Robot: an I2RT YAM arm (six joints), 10 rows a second.
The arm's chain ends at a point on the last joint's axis. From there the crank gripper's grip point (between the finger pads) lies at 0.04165 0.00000 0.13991 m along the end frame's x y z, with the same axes.
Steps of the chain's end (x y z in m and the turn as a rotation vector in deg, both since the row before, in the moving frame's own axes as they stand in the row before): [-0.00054, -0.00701, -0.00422, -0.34, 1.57, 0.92]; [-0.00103, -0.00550, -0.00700, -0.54, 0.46, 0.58]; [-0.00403, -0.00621, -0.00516, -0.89, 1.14, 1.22]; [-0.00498, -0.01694, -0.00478, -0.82, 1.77, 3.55]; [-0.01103, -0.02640, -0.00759, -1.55, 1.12, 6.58]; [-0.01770, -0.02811, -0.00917, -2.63, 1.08, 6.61]
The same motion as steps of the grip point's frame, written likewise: [0.00327, -0.00548, -0.00542, -0.34, 1.57, 0.92]; [0.00008, -0.00376, -0.00735, -0.54, 0.46, 0.58]; [-0.00129, -0.00313, -0.00604, -0.89, 1.14, 1.22]; [-0.00082, -0.01224, -0.00617, -0.82, 1.77, 3.55]; [-0.00880, -0.01771, -0.00854, -1.55, 1.12, 6.58]; [-0.01572, -0.01678, -0.01024, -2.63, 1.08, 6.61]
